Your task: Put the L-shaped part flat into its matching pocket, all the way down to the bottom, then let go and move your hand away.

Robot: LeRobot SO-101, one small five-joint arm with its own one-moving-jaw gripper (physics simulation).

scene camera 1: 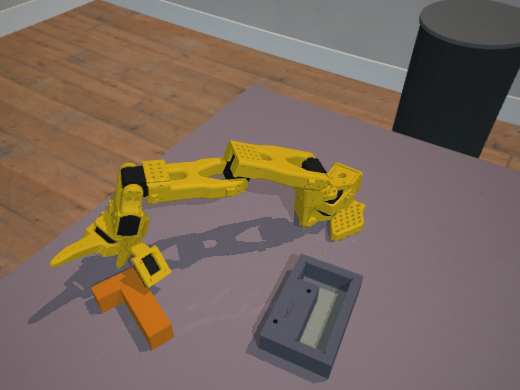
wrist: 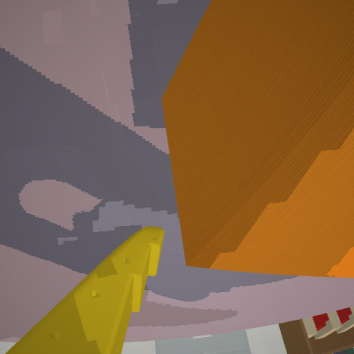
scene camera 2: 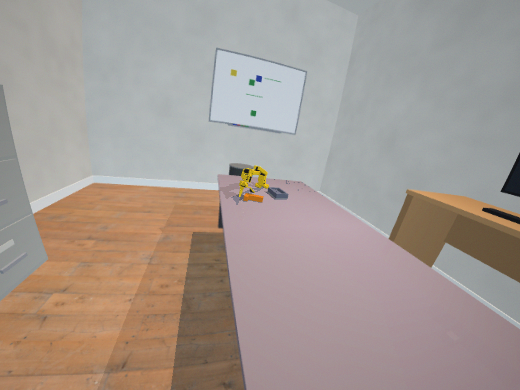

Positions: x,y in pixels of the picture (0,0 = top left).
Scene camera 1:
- orange L-shaped part: 127,287, on the table
